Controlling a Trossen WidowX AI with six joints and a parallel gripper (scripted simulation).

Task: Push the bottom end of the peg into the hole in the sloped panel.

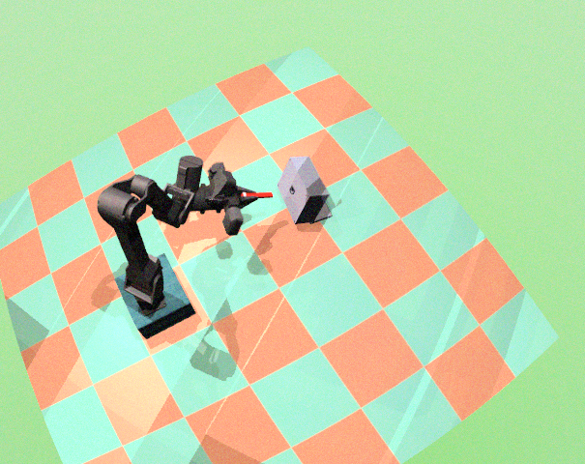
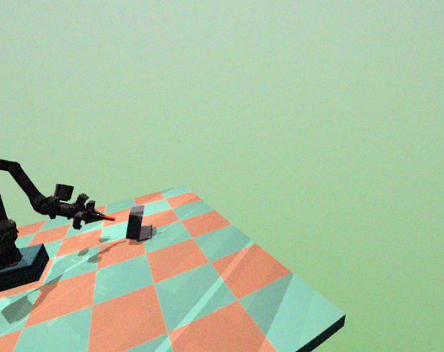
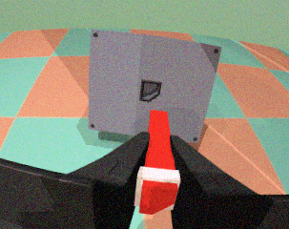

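My gripper tip is now 12 cm short of the grey sloped panel, 1 cm to the left of it and 5 cm above it. From my gripper tip the other things lie so: red peg 2 cm behind.
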